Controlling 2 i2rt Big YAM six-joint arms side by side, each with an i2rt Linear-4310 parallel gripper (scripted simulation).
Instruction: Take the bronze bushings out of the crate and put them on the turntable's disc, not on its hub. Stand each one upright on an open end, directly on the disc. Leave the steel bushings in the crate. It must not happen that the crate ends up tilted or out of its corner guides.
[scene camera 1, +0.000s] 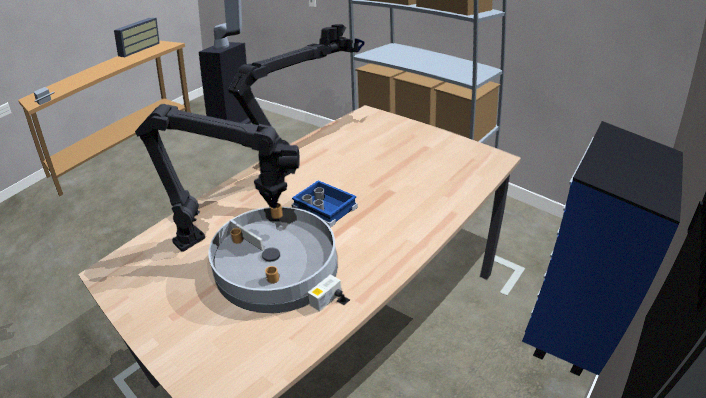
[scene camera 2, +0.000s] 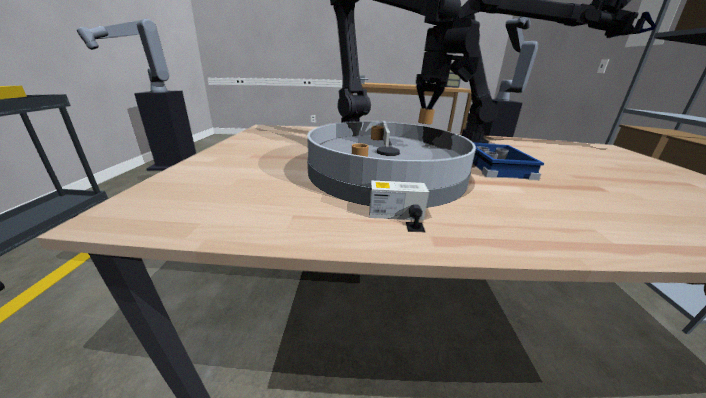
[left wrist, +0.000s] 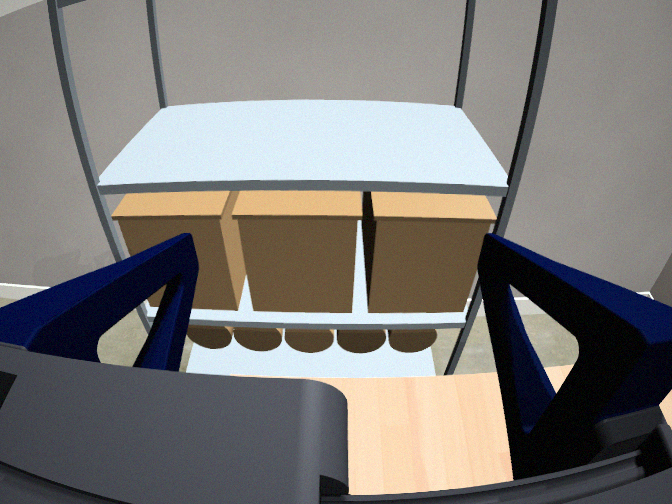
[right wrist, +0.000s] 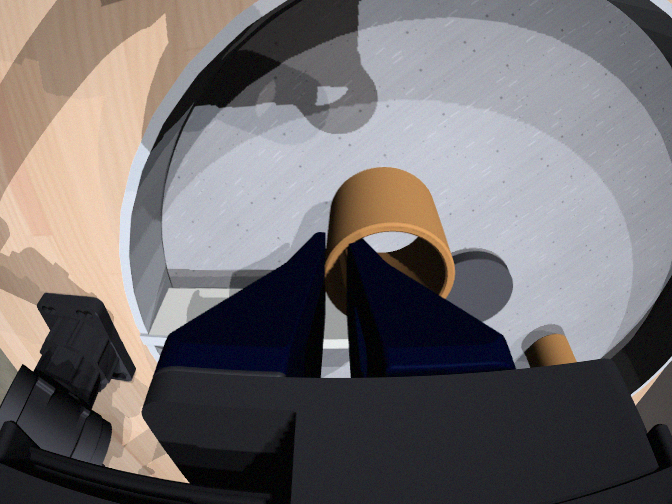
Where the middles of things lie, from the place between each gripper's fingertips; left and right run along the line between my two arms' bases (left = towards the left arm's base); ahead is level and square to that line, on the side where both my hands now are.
Labels:
The turntable disc (scene camera 1: 302, 249) lies 7 cm ahead of my right hand, 11 cm to the right of it and 10 cm below it. The rest, counted from my right hand: blue crate (scene camera 2: 512, 167) (2 cm ahead, 25 cm to the left, 13 cm below).
Right now my left hand (scene camera 2: 642, 29) is 260 mm short of the blue crate, 630 mm to the left of it and 450 mm above it. From my left hand the other things lie so: turntable disc 310 mm ahead, 990 mm to the right, 420 mm below.

